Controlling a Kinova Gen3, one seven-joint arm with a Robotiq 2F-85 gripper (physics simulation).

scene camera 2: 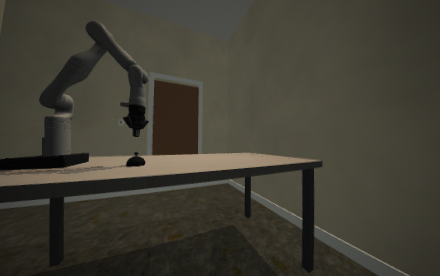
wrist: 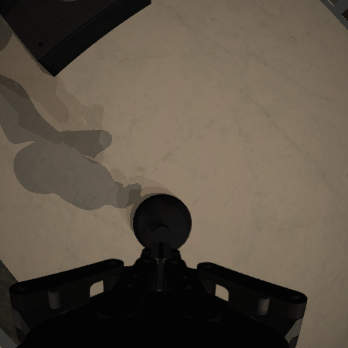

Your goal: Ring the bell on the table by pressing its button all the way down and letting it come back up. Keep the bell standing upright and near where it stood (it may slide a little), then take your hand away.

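Places are measured from the arm's base along level axes (x back, y right, z up), in metres.
Pixels of known places: gripper, fingertip midpoint: (scene camera 2: 136, 137) (wrist: 160, 253); arm's base, origin of the base link: (scene camera 2: 58, 155).
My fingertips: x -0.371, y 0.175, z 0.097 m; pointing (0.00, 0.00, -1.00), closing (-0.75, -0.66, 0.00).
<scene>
Ahead of a thing's pixels: the offset from my fingertips to its top centre. "spot": to the spot under its first point. Level surfaces: height alone.
The black, dome-shaped bell @[dx -0.003, dy +0.003, dz -0.079 m] (scene camera 2: 135, 162) (wrist: 162, 215) stands upright on the table @[dz -0.145 m] (scene camera 2: 225, 162) (wrist: 240, 150). Its small button @[spot: dx -0.004, dy +0.005, dz -0.089 m] (scene camera 2: 136, 154) sticks up from the top of the dome in the scene view; in the wrist view the button @[dx -0.003, dy +0.003, dz -0.079 m] (wrist: 161, 230) shows dimly, close to the fingertips. My gripper (scene camera 2: 136, 135) (wrist: 160, 253) is shut with nothing between its fingers. It points straight down above the bell, with a clear gap between the fingertips and the button in the scene view. In the wrist view the fingers cover the near edge of the bell.
The arm's black base plate (scene camera 2: 75, 159) (wrist: 90, 30) lies on the table left of the bell in the scene view and at the upper left in the wrist view. Arm shadows fall across the table beside the bell. A brown door (scene camera 2: 175, 117) is in the wall behind.
</scene>
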